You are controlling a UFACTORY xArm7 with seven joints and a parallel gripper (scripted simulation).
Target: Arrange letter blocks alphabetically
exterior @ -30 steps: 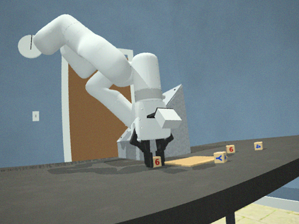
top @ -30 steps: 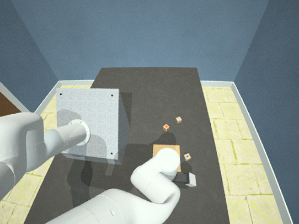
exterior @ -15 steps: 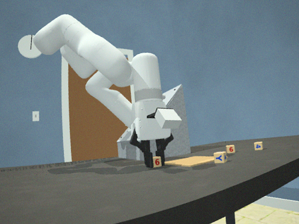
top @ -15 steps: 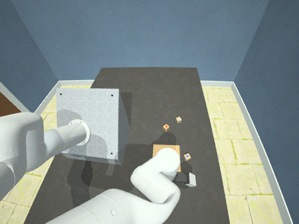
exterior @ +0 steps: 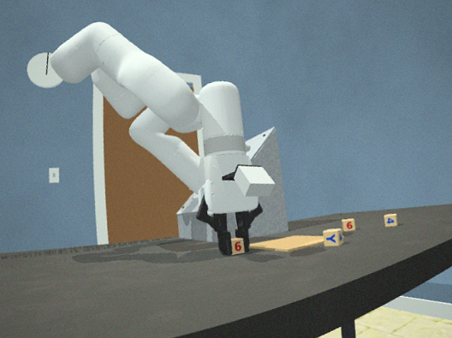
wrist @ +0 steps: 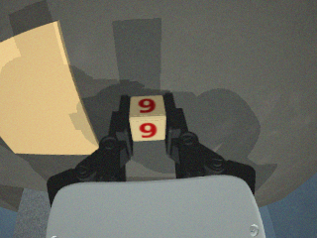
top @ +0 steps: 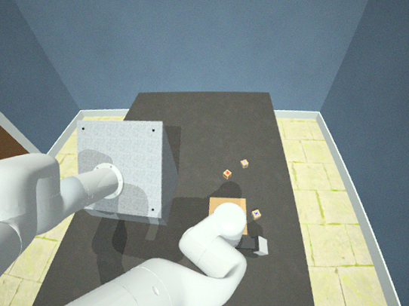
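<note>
The block lies 11 cm ahead of my hand, 35 cm to the left of it and 1 cm below it. Also, from my hand: tan mat: 2 cm ahead, 12 cm to the left, 2 cm below.
</note>
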